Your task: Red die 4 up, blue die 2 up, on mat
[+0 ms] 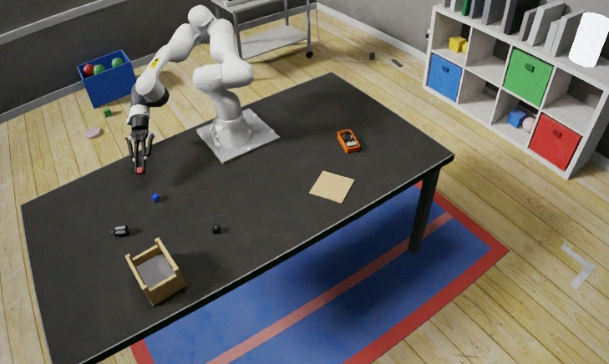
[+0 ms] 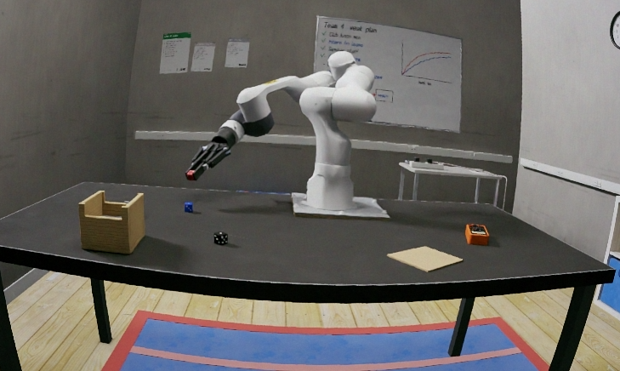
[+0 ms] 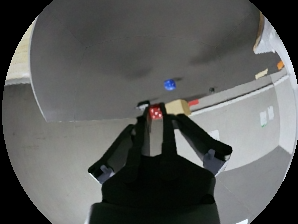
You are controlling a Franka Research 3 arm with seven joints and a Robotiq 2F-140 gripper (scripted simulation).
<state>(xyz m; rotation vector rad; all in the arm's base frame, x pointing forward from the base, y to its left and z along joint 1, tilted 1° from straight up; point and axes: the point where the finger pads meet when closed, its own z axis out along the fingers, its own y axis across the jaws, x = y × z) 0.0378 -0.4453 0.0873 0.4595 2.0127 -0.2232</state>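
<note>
My hand is 12 cm short of the blue die, 10 cm above it and 1 cm to the right of it. From my hand the other things lie so: dark object 22 cm ahead, 18 cm to the right, 9 cm below; black die 42 cm ahead, 16 cm to the left, 10 cm below; red die 2 cm ahead, 1 cm to the right, 1 cm below.
</note>
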